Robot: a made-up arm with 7 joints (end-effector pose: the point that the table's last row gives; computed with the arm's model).
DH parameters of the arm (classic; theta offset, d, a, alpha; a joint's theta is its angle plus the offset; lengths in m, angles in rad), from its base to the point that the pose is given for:
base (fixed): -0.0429 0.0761 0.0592 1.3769
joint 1: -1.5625 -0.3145 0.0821 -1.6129
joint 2: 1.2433 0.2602 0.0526 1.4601
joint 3: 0 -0.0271 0.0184 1.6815
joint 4: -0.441 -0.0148 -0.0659 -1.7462
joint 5: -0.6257 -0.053 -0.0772 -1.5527
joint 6: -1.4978 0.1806 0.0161 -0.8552
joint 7: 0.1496 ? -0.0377 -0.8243
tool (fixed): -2.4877 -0.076 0 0
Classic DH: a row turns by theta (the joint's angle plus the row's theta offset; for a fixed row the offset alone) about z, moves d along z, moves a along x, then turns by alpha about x.
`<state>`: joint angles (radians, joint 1 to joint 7).
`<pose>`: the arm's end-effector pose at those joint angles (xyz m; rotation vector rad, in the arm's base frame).
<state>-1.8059 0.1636 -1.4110 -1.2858 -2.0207 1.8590 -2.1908</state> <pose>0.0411 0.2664 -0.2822 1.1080 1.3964 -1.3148</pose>
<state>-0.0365 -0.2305 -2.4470 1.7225 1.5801 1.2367 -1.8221</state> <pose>0.2644 0.5155 0.1001 0.5869 -1.7732 -0.5864</pose>
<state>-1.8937 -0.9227 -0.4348 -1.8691 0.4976 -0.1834 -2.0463</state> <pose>-0.2636 0.2167 -0.2709 -2.1198 -0.3571 0.3716</pose>
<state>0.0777 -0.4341 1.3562 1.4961 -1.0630 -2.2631 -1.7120</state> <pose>0.4304 0.2757 -0.0820 -0.6795 1.4429 -2.2426</pose>
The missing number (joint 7, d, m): 0.0511
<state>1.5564 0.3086 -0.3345 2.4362 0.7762 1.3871 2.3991</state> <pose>0.1083 0.6165 0.3182 -1.0416 -0.4800 -0.1994</pose>
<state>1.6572 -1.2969 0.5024 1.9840 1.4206 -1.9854 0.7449</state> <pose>0.2580 0.7104 0.3357 -0.5864 -1.6431 0.7220</pose>
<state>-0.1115 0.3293 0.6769 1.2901 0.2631 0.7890 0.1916</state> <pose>0.5370 0.1958 0.0260 -1.4689 -0.1098 -0.6216</pose>
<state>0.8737 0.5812 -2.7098 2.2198 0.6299 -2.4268 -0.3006</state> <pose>0.0860 0.3200 -0.0078 -1.0579 -0.2633 1.5854</pose>
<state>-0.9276 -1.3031 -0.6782 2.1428 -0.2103 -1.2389 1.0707</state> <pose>-0.0075 0.1994 -0.5107 -0.0234 1.0807 -1.3774</pose>
